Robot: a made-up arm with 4 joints.
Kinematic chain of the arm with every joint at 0, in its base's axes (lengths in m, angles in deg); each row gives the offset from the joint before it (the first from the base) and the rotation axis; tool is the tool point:
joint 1: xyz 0 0 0.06 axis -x
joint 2: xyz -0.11 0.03 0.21 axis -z
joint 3: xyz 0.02 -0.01 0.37 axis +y
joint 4: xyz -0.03 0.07 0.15 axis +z
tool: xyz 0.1 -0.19 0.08
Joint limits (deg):
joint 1: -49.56..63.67
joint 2: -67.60..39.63
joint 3: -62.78..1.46
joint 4: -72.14..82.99
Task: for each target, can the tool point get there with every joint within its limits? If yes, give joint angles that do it. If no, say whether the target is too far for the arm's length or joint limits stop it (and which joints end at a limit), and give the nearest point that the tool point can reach.
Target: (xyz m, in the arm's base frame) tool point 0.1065 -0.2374 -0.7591
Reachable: no: joint limits stop it (at a limit: joint 1, joint 2, joint 3, joint 4) | nearest point -0.1253 -0.5633 0.2084 | short by 1.047 m
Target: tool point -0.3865 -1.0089 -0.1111
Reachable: no: too far | nearest point -0.2021 -0.6184 0.2699 | short by 0.576 m
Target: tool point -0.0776 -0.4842 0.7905
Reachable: yes | joints -37.47 20.16 -38.61 56.73
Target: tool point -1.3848 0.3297 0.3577
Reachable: no: too far | nearest point -0.3961 0.4070 0.4275 | short by 0.994 m
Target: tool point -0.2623 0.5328 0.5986
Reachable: yes | joints 52.50 7.17 -44.70 -16.98
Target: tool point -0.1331 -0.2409 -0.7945
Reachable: no: joint limits stop it (at a limit: joint 1, joint 2, joint 3, joint 4) | nearest point -0.1253 -0.5633 0.2084 | short by 1.053 m
